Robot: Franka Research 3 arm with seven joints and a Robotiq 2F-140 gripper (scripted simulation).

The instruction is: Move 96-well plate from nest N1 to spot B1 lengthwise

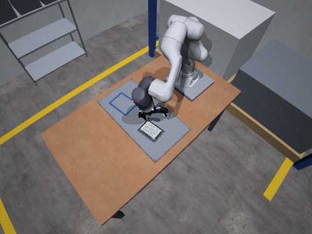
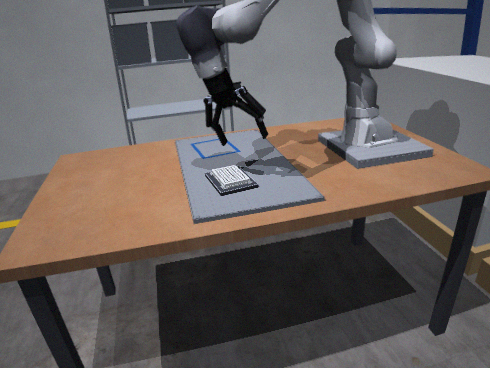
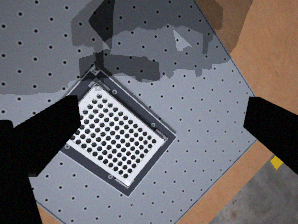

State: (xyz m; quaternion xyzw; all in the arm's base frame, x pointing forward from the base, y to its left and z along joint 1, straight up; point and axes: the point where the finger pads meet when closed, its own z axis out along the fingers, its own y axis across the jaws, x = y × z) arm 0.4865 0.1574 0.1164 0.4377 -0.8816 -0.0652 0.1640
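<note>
Now: hand 120 mm above the white 96-well plate, 50 mm short of it and 10 mm to the right of it. The rest, counted from my hand: black plate nest: 130 mm below, 50 mm ahead, 10 mm to the left.
</note>
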